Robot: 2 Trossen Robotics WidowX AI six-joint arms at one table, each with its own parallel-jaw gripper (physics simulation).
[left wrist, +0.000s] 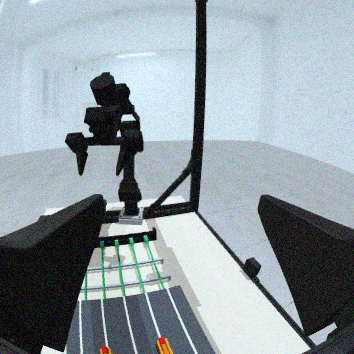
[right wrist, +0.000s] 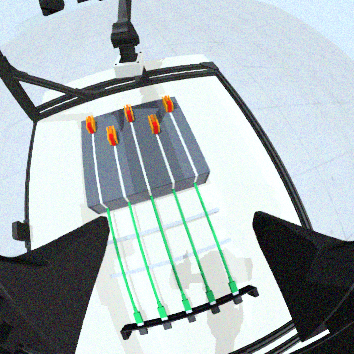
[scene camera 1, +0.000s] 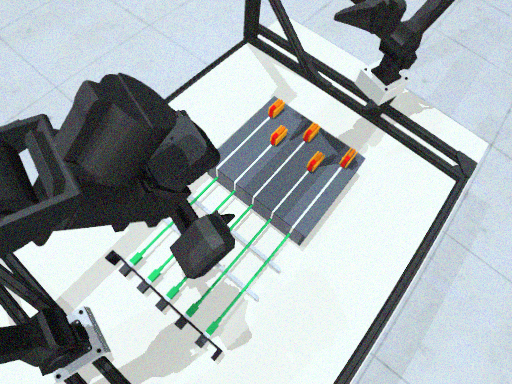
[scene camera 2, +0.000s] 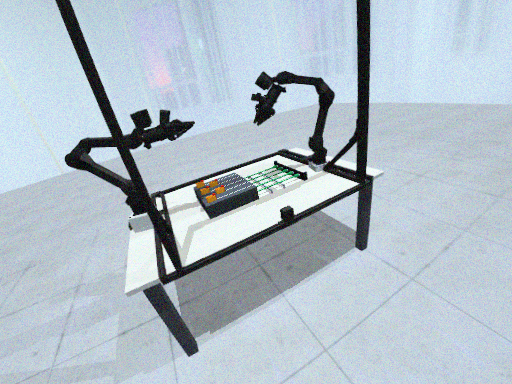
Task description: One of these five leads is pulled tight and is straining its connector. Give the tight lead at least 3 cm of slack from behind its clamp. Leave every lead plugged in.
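Frame: origin at the left arm's base, x up, y back, z right, level; centimetres.
Where they show: left gripper, fingertip midpoint: [left wrist: 184, 203] [scene camera 1: 316, 0] [scene camera 2: 194, 123]; right gripper, fingertip midpoint: [left wrist: 97, 174] [right wrist: 182, 222] [scene camera 1: 214, 191] [scene camera 2: 255, 124]; left arm's base, link origin: [right wrist: 128, 57] [scene camera 1: 385, 74] [scene camera 2: 141, 211]; right arm's base, link origin: [left wrist: 131, 211] [scene camera 1: 70, 343] [scene camera 2: 319, 162].
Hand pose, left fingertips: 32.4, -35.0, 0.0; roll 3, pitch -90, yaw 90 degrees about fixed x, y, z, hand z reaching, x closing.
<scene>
Things, the pixels of their centre, and the offset from my left fingertips, as dx, dy, dz. "spot": a spot on its surface instead.
- dark grey block, surface spot: [right wrist: 110, 175] [scene camera 1: 243, 160] spot: -33.4, -12.9, -2.2
- opposite outer lead, surface spot: [right wrist: 214, 235] spot: -37.3, -25.5, -24.5
Five leads run side by side, green from the black connector bar [scene camera 1: 112, 257] [right wrist: 175, 316], then white over a dark grey block [scene camera 1: 240, 162] [scene camera 2: 227, 205] [right wrist: 110, 175]. An outer lead [right wrist: 122, 260] and the opposite outer lead [right wrist: 214, 235] look as straight as those between. Which lead is tight I cannot tell. Green plugs sit at the bar. Orange-and-red clamps [scene camera 1: 276, 108] [right wrist: 90, 124] stand at the white ends, staggered. My right gripper [right wrist: 182, 222] [scene camera 2: 257, 121] is open and empty, high above the leads. My left gripper [left wrist: 184, 203] [scene camera 2: 192, 123] is open and empty, raised beyond the clamp end.
Two pale thin rods cross under the green leads, one nearer the block [scene camera 1: 257, 252] [right wrist: 165, 230]. A black frame surrounds the white table, with uprights [scene camera 2: 363, 90] [left wrist: 200, 100]. My right arm hides part of the leads in scene camera 1. A small black box [scene camera 2: 287, 213] sits on the frame edge.
</scene>
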